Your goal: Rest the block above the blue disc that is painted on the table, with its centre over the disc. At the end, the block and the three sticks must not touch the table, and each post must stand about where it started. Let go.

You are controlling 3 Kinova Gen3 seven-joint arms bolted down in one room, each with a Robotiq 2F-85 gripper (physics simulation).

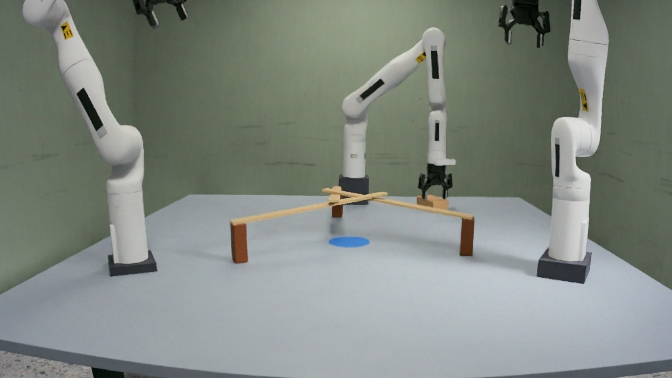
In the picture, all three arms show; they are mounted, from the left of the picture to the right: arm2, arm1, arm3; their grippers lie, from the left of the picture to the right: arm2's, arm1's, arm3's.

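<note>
The wooden block (438, 203) is at the back right. Arm1's gripper (434, 196) points down at it, open, its fingertips at the block's top. Three posts stand upright: left (239, 243), right (467, 237) and back (337, 211). One stick (280, 213) rises from the left post, another stick (425, 206) from the right post, and a short-looking third stick (335, 194) lies at the back post. They cross near the middle, off the table. The blue disc (349, 242) shows below them. Arm2's gripper (169, 20) and arm3's gripper (524, 43) hang high, open and empty.
The grey table (330, 310) carries all three arm bases: arm2's base (132, 264) at the left, arm1's base (361, 183) behind the sticks, and arm3's base (564, 267) at the right. Green walls stand behind and at both sides.
</note>
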